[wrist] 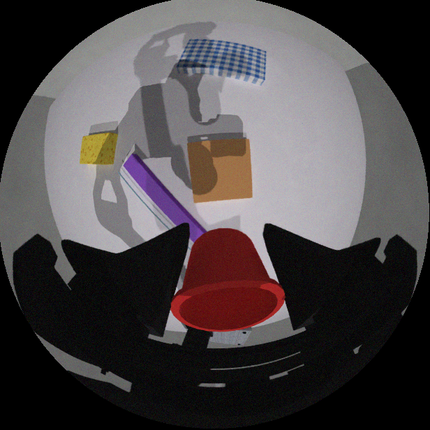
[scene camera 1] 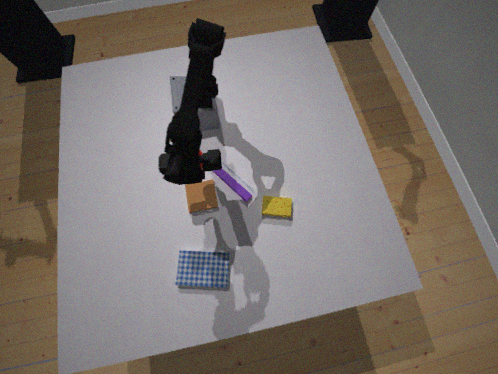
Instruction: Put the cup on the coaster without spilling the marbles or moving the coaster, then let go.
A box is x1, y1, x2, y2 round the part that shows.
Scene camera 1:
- my gripper: [159, 149, 221, 183]
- square orange-brown coaster: [185, 179, 217, 212]
